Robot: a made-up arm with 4 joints.
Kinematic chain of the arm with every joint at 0, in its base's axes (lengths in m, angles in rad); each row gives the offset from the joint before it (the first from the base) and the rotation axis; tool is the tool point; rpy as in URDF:
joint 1: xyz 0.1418 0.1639 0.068 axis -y
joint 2: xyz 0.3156 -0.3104 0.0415 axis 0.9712 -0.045 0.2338
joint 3: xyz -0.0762 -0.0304 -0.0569 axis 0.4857 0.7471 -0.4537
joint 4: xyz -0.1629 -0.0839 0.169 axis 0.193 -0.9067 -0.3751
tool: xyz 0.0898 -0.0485 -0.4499 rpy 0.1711 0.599 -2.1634
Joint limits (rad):
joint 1: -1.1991..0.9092
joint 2: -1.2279..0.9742
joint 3: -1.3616..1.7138
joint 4: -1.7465..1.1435
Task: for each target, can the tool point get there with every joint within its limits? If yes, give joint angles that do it. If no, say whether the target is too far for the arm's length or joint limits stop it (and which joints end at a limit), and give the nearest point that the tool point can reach.
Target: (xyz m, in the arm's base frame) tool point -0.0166 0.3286 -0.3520
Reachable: no: joint limits stop it (at a limit: joint 2) | nearest point 0.0179 0.0198 -0.2605 | short by 0.324 m
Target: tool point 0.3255 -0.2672 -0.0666
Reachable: yes | joints 0.7069 -0.3733 0.6664 0.1318
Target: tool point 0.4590 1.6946 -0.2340
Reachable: no: too far | nearest point 0.3301 0.2818 0.1941 | short by 1.482 m
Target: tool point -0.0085 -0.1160 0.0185
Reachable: yes | joints 0.3116 0.5847 1.1268 -0.4304
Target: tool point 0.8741 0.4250 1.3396
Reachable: no: too far | nearest point 0.3962 0.0695 0.5098 | short by 1.021 m
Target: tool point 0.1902 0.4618 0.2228
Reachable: no: joint limits stop it (at a limit: joint 2, joint 3) | nearest point 0.1985 0.2780 0.2495 | short by 0.186 m
